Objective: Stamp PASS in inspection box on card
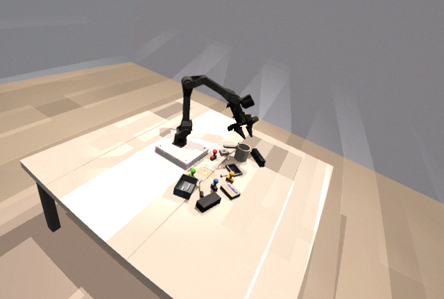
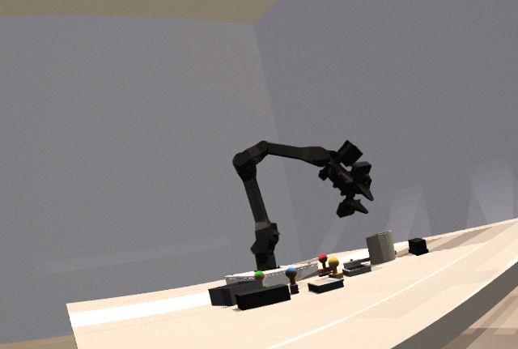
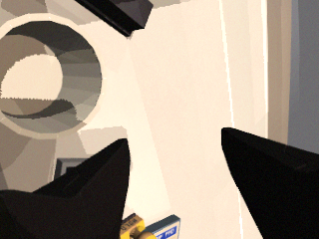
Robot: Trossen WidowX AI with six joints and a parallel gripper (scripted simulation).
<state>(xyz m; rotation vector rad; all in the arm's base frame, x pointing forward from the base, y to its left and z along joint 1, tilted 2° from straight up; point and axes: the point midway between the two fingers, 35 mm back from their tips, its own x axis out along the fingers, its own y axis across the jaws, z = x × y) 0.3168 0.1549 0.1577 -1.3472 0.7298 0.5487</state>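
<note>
The green-knobbed PASS stamp is 15 cm behind my gripper tip, 32 cm to the right of it and 15 cm below it. From my gripper tip the other things lie so: ink pad 11 cm to the right, 17 cm below; cup 2 cm behind, 4 cm to the left, 14 cm below; red-knobbed stamp 14 cm behind, 9 cm to the right, 15 cm below.
</note>
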